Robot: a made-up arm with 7 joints.
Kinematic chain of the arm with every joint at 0, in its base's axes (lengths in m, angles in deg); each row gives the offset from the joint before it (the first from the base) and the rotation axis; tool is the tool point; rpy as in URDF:
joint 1: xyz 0 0 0.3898 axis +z
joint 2: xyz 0 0 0 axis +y
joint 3: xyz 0 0 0.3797 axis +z
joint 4: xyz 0.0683 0 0 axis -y
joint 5: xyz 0.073 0 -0.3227 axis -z
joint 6: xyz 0 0 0 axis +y
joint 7: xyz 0.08 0 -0.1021 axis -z
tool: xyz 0 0 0 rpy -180 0 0
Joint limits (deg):
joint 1: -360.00..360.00
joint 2: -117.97..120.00
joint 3: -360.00..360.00
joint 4: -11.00..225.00
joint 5: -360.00..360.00
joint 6: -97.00..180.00
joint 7: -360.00..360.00
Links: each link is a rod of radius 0.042 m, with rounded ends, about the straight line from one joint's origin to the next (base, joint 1, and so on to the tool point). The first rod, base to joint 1, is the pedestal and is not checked.
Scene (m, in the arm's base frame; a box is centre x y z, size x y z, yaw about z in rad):
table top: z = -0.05
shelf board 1: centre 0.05 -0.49 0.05 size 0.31 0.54 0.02 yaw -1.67
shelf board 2: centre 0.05 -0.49 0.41 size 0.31 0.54 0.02 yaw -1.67
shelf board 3: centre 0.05 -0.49 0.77 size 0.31 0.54 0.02 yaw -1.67
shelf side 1: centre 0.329 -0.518 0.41 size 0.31 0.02 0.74 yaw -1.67
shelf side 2: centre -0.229 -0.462 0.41 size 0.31 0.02 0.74 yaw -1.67
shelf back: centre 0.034 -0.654 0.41 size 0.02 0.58 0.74 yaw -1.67
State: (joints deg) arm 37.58 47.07 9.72 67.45 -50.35 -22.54 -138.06
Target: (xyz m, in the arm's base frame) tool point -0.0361 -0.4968 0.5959
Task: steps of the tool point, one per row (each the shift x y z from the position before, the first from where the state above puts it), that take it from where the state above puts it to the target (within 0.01 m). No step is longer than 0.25 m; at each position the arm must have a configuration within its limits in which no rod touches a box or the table.
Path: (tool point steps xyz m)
1: 0.1073 -0.1583 0.0787
2: 0.0353 -0.1810 0.0770
3: -0.0399 -0.1710 0.0670
4: -0.1001 -0.1304 0.0495
5: -0.1322 -0.0713 0.0278
6: -0.1313 -0.0105 0.0056
7: -0.1038 0.0372 -0.0123
8: -0.0155 -0.0849 0.0002
9: -0.0133 -0.0781 -0.0032
10: -0.0068 -0.0707 -0.0009
11: 0.0060 -0.0641 0.0039

